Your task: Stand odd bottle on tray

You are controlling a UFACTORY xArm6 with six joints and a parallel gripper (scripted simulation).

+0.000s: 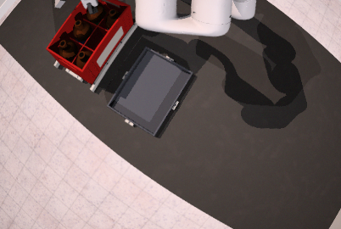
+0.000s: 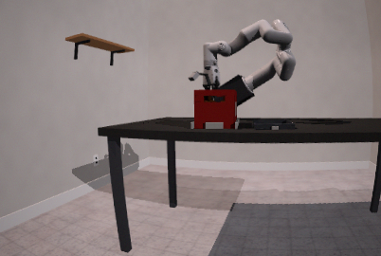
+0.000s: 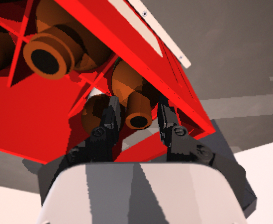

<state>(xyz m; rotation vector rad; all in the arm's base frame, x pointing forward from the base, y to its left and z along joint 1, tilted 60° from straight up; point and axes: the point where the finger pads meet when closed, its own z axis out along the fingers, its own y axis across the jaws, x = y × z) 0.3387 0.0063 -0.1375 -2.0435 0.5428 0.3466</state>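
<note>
Right now my hand is 70 mm short of the red crate, 60 mm to the right of it and 70 mm above it. Also, from my hand: dark flat tray 50 mm ahead, 350 mm to the left, 150 mm below.
</note>
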